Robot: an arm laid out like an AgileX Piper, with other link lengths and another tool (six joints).
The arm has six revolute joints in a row. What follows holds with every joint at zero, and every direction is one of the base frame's.
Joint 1 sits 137.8 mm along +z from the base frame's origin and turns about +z.
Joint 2 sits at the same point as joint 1 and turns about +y.
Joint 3 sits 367.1 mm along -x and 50.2 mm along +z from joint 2 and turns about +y.
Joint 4 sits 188.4 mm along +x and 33.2 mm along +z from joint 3 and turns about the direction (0.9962, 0, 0.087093).
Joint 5 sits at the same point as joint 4 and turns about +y.
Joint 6 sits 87 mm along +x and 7.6 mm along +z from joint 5 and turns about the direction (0.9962, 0, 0.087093).
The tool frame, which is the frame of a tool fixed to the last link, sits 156.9 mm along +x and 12 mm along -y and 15.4 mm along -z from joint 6; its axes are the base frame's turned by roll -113.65, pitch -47.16 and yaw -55.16 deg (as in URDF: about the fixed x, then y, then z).
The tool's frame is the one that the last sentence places.
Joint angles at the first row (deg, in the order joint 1, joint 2, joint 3, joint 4, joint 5, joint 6):
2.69, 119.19, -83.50, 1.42, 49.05, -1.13
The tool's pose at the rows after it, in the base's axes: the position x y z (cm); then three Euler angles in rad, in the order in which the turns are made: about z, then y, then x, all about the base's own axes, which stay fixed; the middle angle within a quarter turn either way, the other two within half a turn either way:
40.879 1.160 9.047 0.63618 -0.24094 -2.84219
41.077 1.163 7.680 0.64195 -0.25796 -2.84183
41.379 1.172 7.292 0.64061 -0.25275 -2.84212
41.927 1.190 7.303 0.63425 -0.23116 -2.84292
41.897 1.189 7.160 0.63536 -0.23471 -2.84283
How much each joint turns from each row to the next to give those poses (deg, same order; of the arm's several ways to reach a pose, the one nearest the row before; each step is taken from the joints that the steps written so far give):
0.00, 2.33, 0.00, 0.00, -0.13, 0.00
0.00, 1.92, 0.00, 0.00, -0.88, 0.00
-0.01, 0.54, 0.00, 0.00, -0.85, 0.00
0.01, 0.00, 0.00, 0.00, -1.29, 0.00
0.00, 0.19, 0.00, 0.00, 0.01, 0.00

